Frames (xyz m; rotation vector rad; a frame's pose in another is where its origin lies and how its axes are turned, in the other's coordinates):
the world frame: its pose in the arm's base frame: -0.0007 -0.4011 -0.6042 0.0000 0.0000 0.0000
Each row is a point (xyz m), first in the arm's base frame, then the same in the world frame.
Working: the arm's base frame: its pose in the world frame: 0.0007 0.4011 0.6042 0.0000 0.0000 0.0000

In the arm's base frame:
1: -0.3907 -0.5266 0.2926
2: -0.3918 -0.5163 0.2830
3: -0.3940 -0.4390 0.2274
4: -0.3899 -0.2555 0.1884
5: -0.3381 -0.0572 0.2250
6: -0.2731 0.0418 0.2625
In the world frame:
1: -0.3900 -0.1255 0.8968
2: -0.3911 -0.1152 0.8872
3: -0.3933 -0.0379 0.8316
4: -0.3892 0.1456 0.7926
5: -0.3374 0.3439 0.8292
6: -0.2724 0.4429 0.8667

